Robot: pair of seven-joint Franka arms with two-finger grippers.
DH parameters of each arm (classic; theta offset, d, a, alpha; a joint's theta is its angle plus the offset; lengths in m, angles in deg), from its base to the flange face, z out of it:
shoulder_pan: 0 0.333 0 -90
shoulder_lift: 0 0 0 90
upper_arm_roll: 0 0.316 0.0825 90
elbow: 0 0 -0.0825 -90
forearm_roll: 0 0.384 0 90
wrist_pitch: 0 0 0.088 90
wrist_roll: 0 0.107 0 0
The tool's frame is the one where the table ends.
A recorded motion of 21 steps. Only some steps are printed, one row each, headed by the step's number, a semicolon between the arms.
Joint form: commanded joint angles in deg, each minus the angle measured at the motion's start. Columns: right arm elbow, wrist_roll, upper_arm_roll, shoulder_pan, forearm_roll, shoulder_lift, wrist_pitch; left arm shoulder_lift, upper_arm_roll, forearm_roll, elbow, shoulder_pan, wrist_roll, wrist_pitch.
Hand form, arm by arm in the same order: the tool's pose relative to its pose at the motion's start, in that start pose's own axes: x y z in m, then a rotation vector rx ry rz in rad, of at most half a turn. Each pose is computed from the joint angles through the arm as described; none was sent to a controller.
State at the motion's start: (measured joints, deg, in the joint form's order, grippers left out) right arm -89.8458 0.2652 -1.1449 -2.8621 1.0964 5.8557 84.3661; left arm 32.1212 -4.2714 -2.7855 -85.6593 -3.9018 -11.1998 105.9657
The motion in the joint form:
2: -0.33 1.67 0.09 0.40 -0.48 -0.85 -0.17; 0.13 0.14 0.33 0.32 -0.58 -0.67 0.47
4: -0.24 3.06 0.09 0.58 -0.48 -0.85 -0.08; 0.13 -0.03 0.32 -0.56 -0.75 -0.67 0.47
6: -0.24 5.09 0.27 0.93 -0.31 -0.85 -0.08; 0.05 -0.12 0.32 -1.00 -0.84 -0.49 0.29
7: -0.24 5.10 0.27 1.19 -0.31 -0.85 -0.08; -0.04 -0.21 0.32 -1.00 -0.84 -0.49 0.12
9: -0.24 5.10 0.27 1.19 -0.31 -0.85 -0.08; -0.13 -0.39 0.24 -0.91 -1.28 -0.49 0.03
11: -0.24 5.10 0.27 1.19 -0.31 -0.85 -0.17; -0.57 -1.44 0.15 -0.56 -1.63 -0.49 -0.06
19: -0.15 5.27 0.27 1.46 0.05 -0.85 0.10; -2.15 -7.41 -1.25 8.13 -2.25 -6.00 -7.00
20: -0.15 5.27 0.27 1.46 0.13 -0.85 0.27; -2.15 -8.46 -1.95 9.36 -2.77 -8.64 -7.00
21: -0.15 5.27 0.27 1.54 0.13 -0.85 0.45; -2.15 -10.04 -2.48 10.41 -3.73 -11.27 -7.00
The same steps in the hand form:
2: -0.0053 -0.0038 -0.0046 -0.0095 0.0062 0.0214; 0.0008 0.0053 -0.0014 0.0059 0.0123 -0.0024
4: -0.0052 -0.0056 -0.0054 -0.0099 0.0094 0.0426; -0.0019 0.0081 0.0063 0.0087 -0.0032 0.0025
6: -0.0053 -0.0111 -0.0053 -0.0083 0.0093 0.0686; -0.0039 0.0096 0.0094 0.0106 -0.0127 0.0084
7: -0.0054 -0.0137 -0.0052 -0.0091 0.0093 0.0643; -0.0046 0.0105 0.0087 0.0105 -0.0142 0.0100
9: -0.0054 -0.0137 -0.0052 -0.0091 0.0093 0.0643; -0.0064 0.0175 0.0076 0.0096 -0.0136 0.0202
11: -0.0055 -0.0137 -0.0051 -0.0092 0.0078 0.0643; -0.0106 0.0324 0.0006 0.0015 -0.0044 0.0438
19: -0.0052 -0.0171 -0.0062 -0.0035 0.0136 0.0619; -0.0361 0.1014 -0.0773 -0.0668 0.0284 0.0619
20: -0.0049 -0.0173 -0.0064 -0.0019 0.0165 0.0618; -0.0416 0.1183 -0.0869 -0.0903 0.0388 0.0413
21: -0.0046 -0.0181 -0.0067 -0.0020 0.0196 0.0604; -0.0520 0.1442 -0.0944 -0.1122 0.0432 0.0373

